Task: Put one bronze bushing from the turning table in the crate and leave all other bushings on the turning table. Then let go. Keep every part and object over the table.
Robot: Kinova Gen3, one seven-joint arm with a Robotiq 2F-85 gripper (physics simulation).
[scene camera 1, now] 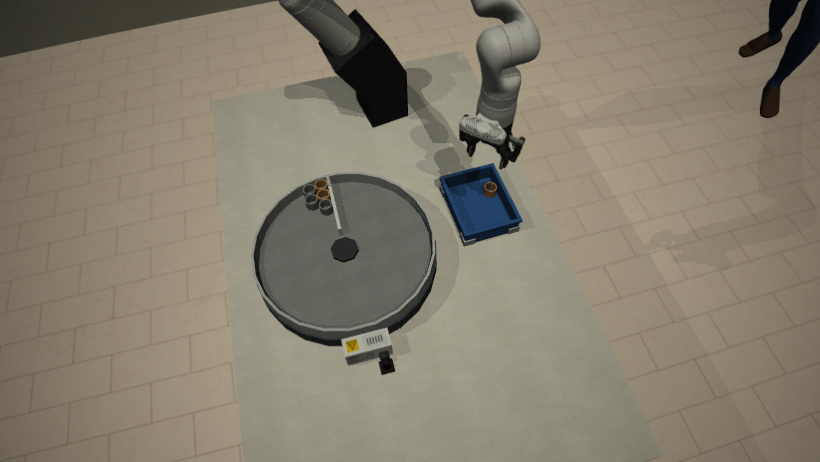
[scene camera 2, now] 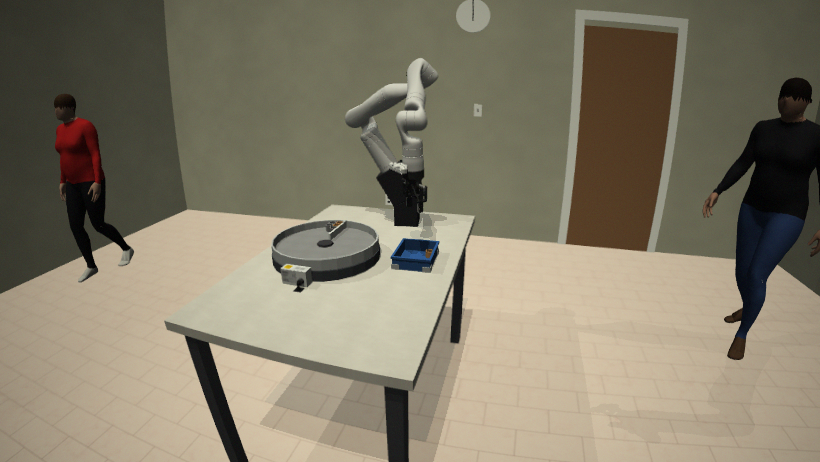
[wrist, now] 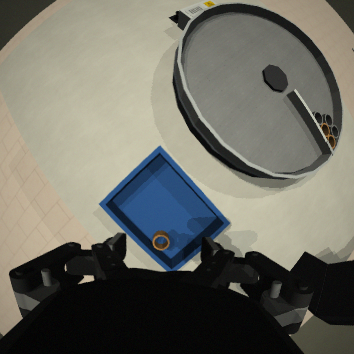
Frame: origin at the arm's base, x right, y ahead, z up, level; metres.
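Where they show: gripper, fingertip midpoint: (scene camera 1: 486,160) (scene camera 2: 414,209) (wrist: 163,245); arm's base, link origin: (scene camera 1: 344,39).
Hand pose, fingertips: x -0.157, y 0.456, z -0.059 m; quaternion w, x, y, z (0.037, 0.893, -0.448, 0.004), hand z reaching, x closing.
Things, the pixels of their top centre, and the offset from my fingertips. "spot": a spot on its surface instead.
- bronze bushing, top centre: (wrist: 160,242) (scene camera 1: 490,186) (scene camera 2: 429,250) dx -0.055, dy -0.041, dz -0.177 m
- blue crate, top centre: (wrist: 165,214) (scene camera 1: 479,197) (scene camera 2: 416,248) dx -0.005, dy -0.010, dz -0.158 m
- white bar, surface spot: (wrist: 312,117) (scene camera 1: 335,205) spot: dx +0.333, dy -0.121, dz -0.126 m
- dark hub, top centre: (wrist: 276,76) (scene camera 1: 344,248) (scene camera 2: 325,242) dx +0.353, dy -0.011, dz -0.147 m
- white box, surface spot: (scene camera 1: 367,346) (scene camera 2: 294,269) spot: dx +0.392, dy +0.230, dz -0.149 m
A bronze bushing (scene camera 1: 489,195) (scene camera 2: 428,253) (wrist: 156,235) stands upright on the floor of the blue crate (scene camera 1: 492,233) (scene camera 2: 409,264) (wrist: 129,176), near its far right corner in scene camera 1. My gripper (scene camera 1: 487,159) (scene camera 2: 417,200) (wrist: 163,245) is open and empty, above the crate's far side and apart from the bushing. On the grey turning table (scene camera 1: 298,275) (scene camera 2: 327,265) (wrist: 225,100), two bronze bushings (scene camera 1: 323,199) (wrist: 325,130) stand against the white bar, with several grey bushings (scene camera 1: 325,211) (wrist: 327,119) beside them. The bushings on the turning table look small and blurred in scene camera 2.
The white bar (scene camera 1: 334,206) (wrist: 312,117) runs from near the dark hub (scene camera 1: 344,249) (wrist: 275,78) to the raised rim. A white box (scene camera 1: 367,346) (scene camera 2: 296,276) with a yellow label stands at the turning table's near edge. The arm's black base (scene camera 1: 375,80) stands at the far side.
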